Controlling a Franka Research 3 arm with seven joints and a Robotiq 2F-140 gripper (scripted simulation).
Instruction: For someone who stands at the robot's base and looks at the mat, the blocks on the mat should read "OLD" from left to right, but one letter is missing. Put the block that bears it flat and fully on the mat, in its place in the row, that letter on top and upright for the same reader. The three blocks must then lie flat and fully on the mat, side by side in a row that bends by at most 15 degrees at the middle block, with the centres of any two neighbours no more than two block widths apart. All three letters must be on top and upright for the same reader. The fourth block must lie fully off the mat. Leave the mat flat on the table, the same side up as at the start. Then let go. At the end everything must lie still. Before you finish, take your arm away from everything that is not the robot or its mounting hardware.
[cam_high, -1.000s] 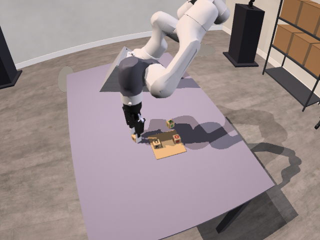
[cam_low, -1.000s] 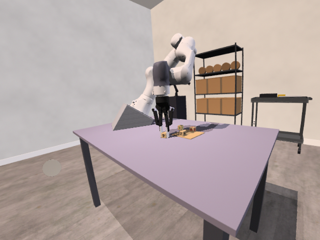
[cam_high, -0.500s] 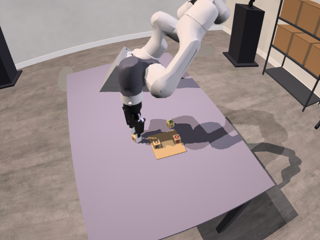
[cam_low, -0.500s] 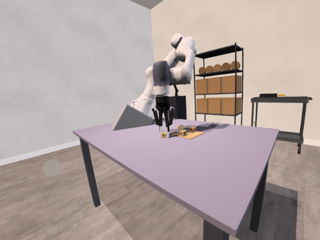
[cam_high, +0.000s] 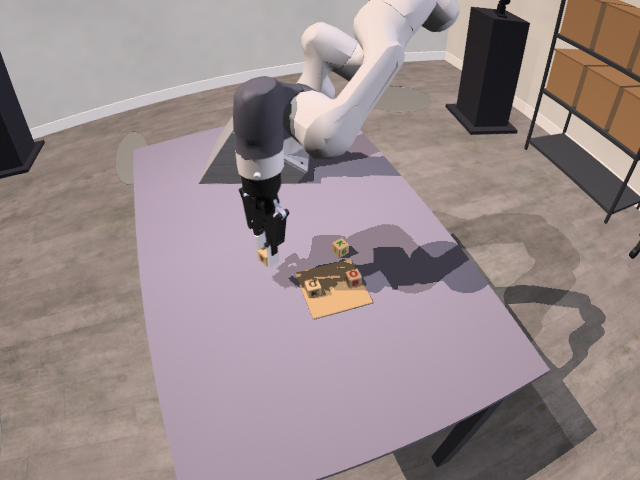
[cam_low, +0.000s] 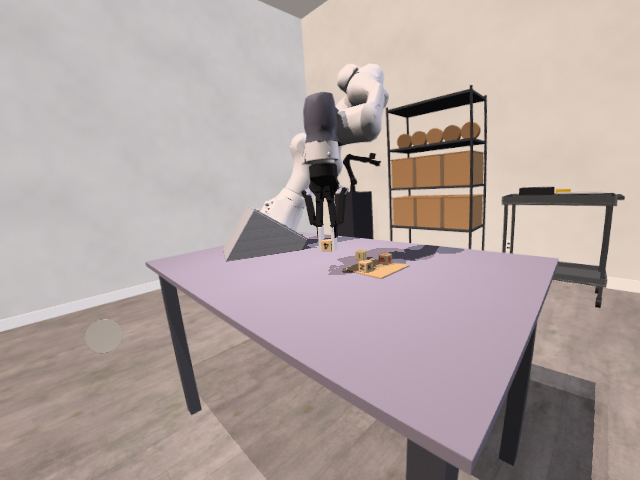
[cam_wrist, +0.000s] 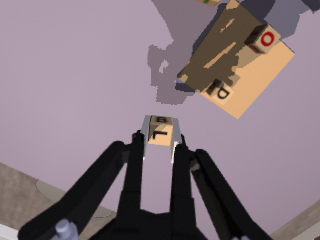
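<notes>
Right now my hand is 14 cm to the right of the tan mat, 11 cm above it and 5 cm short of it. Also, from my hand: wooden block 2 cm below.
</notes>
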